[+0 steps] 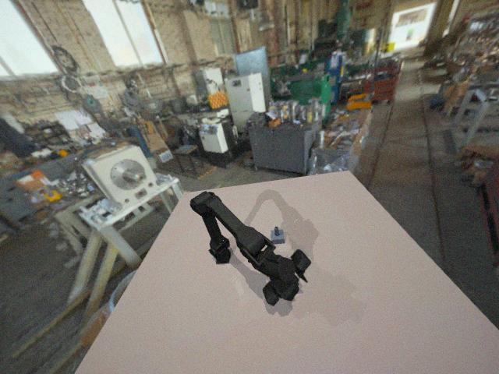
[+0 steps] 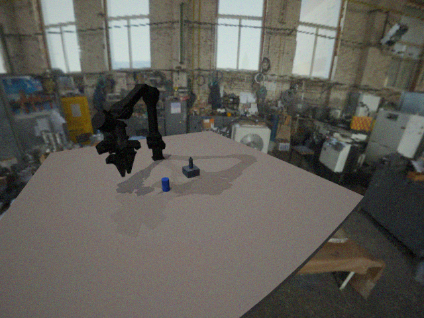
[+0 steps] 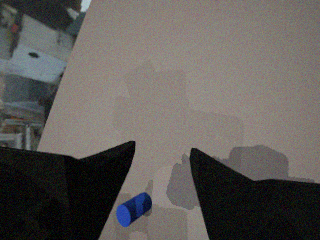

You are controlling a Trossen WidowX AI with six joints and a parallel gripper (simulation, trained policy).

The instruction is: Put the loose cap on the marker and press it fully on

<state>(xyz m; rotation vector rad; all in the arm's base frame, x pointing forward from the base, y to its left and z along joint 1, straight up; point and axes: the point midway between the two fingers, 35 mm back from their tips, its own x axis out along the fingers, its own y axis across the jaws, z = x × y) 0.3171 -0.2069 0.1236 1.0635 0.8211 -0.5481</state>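
The blue cap is 14 cm to the left of my gripper tip, 7 cm below it and 1 cm ahead of it. Also, from my gripper tip: grey holder block (29 cm to the left, 8 cm below, 6 cm behind).
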